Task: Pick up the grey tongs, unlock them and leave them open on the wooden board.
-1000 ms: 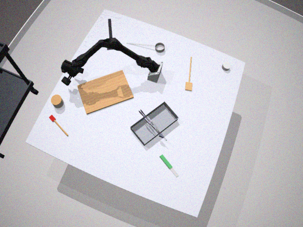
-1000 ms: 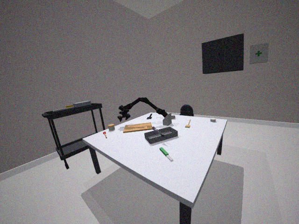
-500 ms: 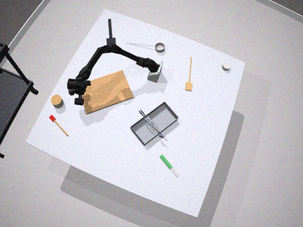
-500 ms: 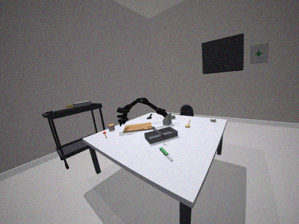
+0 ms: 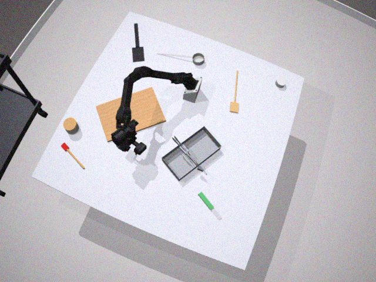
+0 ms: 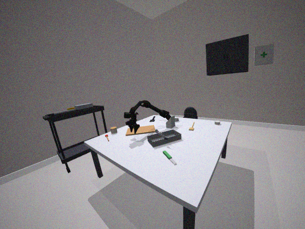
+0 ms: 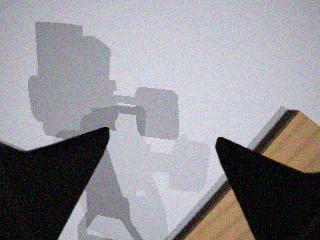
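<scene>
Now: the roasting tin 310 mm to the left of my gripper tip, 130 mm behind it and 40 mm below it. The rest, counted from my gripper tip: wooden board: 210 mm behind, 110 mm to the right, 60 mm below; then black spatula: 680 mm behind, 300 mm to the right, 60 mm below; then yellow mark: 340 mm to the left, 90 mm behind.
</scene>
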